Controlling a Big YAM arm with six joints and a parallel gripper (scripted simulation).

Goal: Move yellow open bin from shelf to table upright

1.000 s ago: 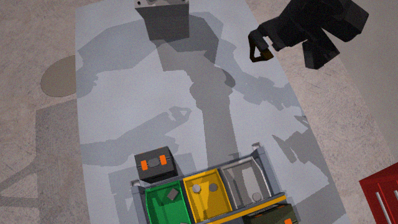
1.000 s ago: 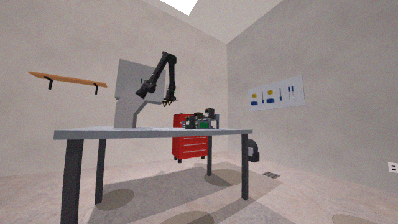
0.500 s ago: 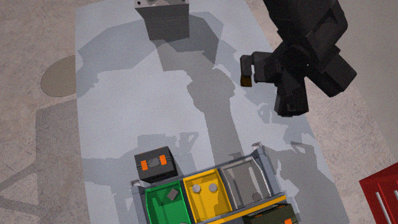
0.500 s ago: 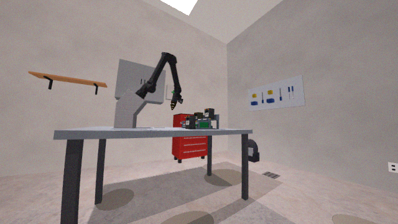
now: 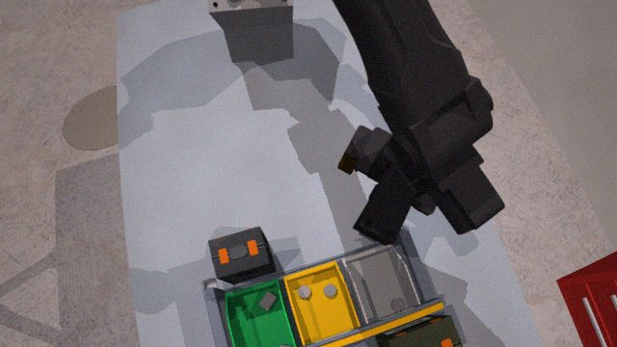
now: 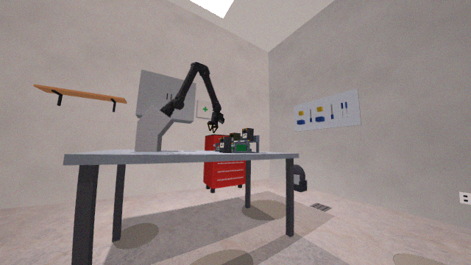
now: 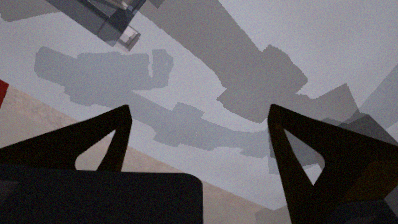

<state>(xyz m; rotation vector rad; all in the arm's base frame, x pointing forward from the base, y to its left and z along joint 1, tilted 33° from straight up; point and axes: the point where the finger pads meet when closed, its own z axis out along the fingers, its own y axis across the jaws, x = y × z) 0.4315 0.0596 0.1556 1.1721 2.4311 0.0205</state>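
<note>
Now: hand 16 cm to the left of the yellow bin, 16 cm above it and 14 cm short of it. Also, from my hand: green bin 27 cm to the right, 16 cm below, 12 cm ahead; then grey bin 16 cm below, 15 cm ahead, 5 cm to the right.
</note>
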